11 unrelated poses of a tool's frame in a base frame.
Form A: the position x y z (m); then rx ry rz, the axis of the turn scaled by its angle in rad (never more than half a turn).
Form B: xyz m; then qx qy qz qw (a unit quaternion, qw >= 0). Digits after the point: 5 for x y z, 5 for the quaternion.
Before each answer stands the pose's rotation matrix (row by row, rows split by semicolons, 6 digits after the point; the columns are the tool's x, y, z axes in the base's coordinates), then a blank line. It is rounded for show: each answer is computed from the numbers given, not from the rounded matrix.
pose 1, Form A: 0.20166 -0.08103 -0.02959 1.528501 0.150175 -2.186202
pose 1, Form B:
-0.272529 0.431279 -0.860074; -0.309622 -0.885672 -0.346006; -0.910968 0.172001 0.374905

0.20166 -0.08103 -0.02959 0.55638 0.05466 -0.79579 0.23276
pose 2, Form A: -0.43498 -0.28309 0.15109 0.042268 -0.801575 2.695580
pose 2, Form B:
-0.945914 -0.318031 -0.064059; 0.301358 -0.788262 -0.536495; 0.120127 -0.526782 0.841469

-0.43498 -0.28309 0.15109 0.01483 -0.28115 0.94547 0.16378
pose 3, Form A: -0.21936 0.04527 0.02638 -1.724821 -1.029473 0.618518
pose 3, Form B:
0.508138 0.351744 -0.786176; 0.859281 -0.144958 0.490533; 0.058579 -0.924805 -0.375905

-0.21936 0.04527 0.02638 -0.71222 -0.42509 0.25540 0.49681
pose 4, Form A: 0.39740 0.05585 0.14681 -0.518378 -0.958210 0.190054
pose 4, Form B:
0.569546 0.070440 -0.818936; 0.377671 0.862496 0.336846; 0.730056 -0.501137 0.464628

0.39740 0.05585 0.14681 -0.24618 -0.45506 0.09026 0.85098
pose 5, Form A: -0.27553 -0.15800 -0.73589 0.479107 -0.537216 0.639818
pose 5, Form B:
0.677170 -0.664446 -0.316153; 0.426351 0.704485 -0.567385; 0.599722 0.249423 0.760343

-0.27553 -0.15800 -0.73589 0.23040 -0.25835 0.30769 0.88628
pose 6, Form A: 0.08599 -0.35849 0.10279 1.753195 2.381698 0.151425
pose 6, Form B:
-0.288441 0.935447 0.204305; 0.953789 0.299469 -0.024595; -0.084190 0.187770 -0.978598

0.08599 -0.35849 0.10279 0.58964 0.80102 0.05093 0.09004
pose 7, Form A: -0.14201 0.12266 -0.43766 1.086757 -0.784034 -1.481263
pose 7, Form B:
0.004664 0.373154 -0.927758; -0.977017 -0.196019 -0.083753; -0.213111 0.906826 0.363663

-0.14201 0.12266 -0.43766 0.45744 -0.33002 -0.62350 0.54137
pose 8, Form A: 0.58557 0.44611 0.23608 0.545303 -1.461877 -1.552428
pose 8, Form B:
-0.491769 0.308304 -0.814317; -0.831355 0.111789 0.544382; 0.258867 0.944697 0.201335

0.58557 0.44611 0.23608 0.22085 -0.59208 -0.62875 0.45314
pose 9, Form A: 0.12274 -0.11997 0.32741 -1.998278 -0.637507 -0.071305
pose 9, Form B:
0.859514 0.464266 -0.213760; 0.405566 -0.364988 0.838033; 0.311050 -0.806995 -0.502003

0.12274 -0.11997 0.32741 -0.82561 -0.26339 -0.02946 0.49813
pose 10, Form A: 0.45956 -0.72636 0.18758 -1.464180 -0.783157 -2.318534
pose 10, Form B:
-0.442087 0.508433 0.738955; 0.043792 -0.810617 0.583937; 0.895902 0.290511 0.336098

0.45956 -0.72636 0.18758 -0.50804 -0.27174 -0.80449 0.14439
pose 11, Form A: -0.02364 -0.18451 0.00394 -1.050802 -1.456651 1.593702
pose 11, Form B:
-0.405349 0.013735 -0.914059; 0.909144 -0.098563 -0.404651; -0.095651 -0.995036 0.027466

-0.02364 -0.18451 0.00394 -0.40797 -0.56554 0.61874 0.36178
